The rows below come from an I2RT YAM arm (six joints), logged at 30 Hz.
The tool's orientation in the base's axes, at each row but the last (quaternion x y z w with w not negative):
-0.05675 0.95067 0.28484 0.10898
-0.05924 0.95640 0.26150 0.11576
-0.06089 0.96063 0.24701 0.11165
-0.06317 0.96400 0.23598 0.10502
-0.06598 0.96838 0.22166 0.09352
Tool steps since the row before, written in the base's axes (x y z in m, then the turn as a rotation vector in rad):
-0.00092 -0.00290 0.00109 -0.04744 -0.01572 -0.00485
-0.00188 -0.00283 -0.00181 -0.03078 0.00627 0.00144
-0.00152 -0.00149 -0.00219 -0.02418 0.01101 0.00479
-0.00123 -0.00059 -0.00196 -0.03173 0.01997 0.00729
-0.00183 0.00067 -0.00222 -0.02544 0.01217 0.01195
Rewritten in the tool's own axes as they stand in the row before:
0.00076 -0.00168 -0.00265 0.04789 -0.00757 -0.01306
0.00242 -0.00298 -0.00030 0.02904 0.01142 -0.00384
0.00210 -0.00205 0.00086 0.02155 0.01596 -0.00317
0.00169 -0.00117 0.00121 0.02764 0.02624 -0.00245
0.00219 -0.00002 0.00198 0.02121 0.02016 -0.00906

